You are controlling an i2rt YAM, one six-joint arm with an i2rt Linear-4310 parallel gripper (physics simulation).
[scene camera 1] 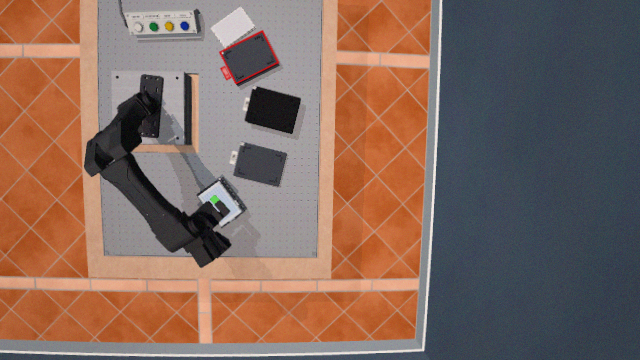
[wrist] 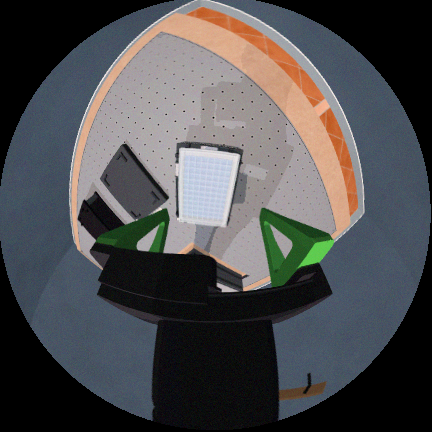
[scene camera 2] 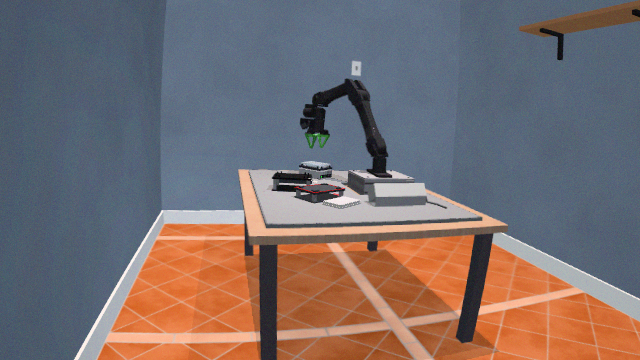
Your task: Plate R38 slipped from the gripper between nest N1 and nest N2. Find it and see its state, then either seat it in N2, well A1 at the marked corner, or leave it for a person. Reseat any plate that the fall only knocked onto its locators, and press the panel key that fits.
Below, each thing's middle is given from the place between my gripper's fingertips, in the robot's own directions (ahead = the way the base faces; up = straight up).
I see the grey station labelled N2 [scene camera 1: 256,163] 16 cm to the left of my hand, 13 cm below it and 11 cm ahead of it.
